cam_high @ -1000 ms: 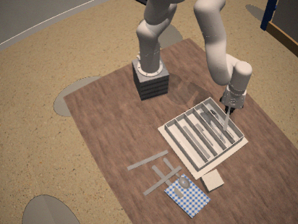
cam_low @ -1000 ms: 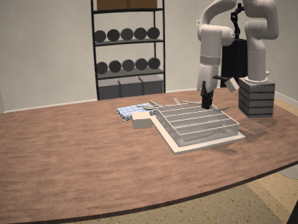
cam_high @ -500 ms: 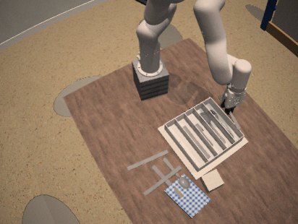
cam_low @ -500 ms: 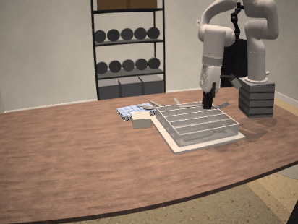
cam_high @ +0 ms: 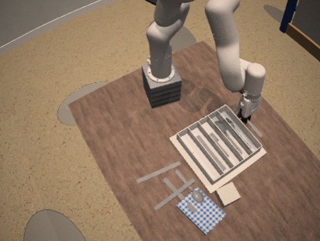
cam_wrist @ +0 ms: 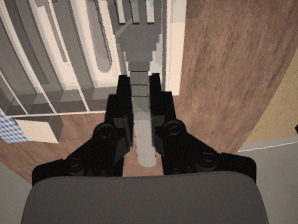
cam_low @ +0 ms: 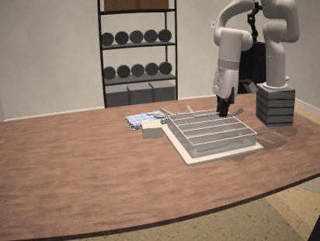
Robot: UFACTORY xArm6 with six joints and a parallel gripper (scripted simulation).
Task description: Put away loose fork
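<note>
My hand is 3 cm past the tray, 11 cm to the left of it and 12 cm above it. From my hand the other things lie so: box: 16 cm ahead, 27 cm to the right, 14 cm below.
</note>
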